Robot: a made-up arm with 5 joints. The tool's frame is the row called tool.
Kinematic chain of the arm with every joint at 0, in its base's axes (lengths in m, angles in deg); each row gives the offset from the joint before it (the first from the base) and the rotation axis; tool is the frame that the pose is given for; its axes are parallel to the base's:
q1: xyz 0 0 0.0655 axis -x
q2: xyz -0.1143 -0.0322 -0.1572 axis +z
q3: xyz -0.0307 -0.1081 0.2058 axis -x
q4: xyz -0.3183 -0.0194 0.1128 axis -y
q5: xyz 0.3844 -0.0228 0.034 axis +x
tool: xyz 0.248 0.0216 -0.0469
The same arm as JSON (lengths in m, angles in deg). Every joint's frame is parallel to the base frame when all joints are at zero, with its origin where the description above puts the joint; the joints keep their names.
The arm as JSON. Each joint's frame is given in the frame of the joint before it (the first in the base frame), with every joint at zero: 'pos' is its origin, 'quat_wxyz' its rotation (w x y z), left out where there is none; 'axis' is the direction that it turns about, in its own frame. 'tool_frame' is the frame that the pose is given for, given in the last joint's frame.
{
  "length_unit": "m",
  "angle_unit": "deg",
  "joints": [
    {
      "joint": "q1",
      "pos": [
        0.0,
        0.0,
        0.0655
      ],
      "axis": "-x"
    },
    {
      "joint": "q2",
      "pos": [
        -0.1143,
        -0.0322,
        -0.1572
      ],
      "axis": "+z"
    },
    {
      "joint": "q3",
      "pos": [
        -0.0307,
        -0.1081,
        0.2058
      ],
      "axis": "-x"
    },
    {
      "joint": "q4",
      "pos": [
        -0.3183,
        -0.0194,
        0.1128
      ],
      "axis": "-y"
    },
    {
      "joint": "q5",
      "pos": [
        0.3844,
        -0.0228,
        0.034
      ],
      "axis": "+x"
    }
  ],
  "tool_frame": {
    "pos": [
      0.248,
      0.0216,
      -0.0469
    ]
  }
}

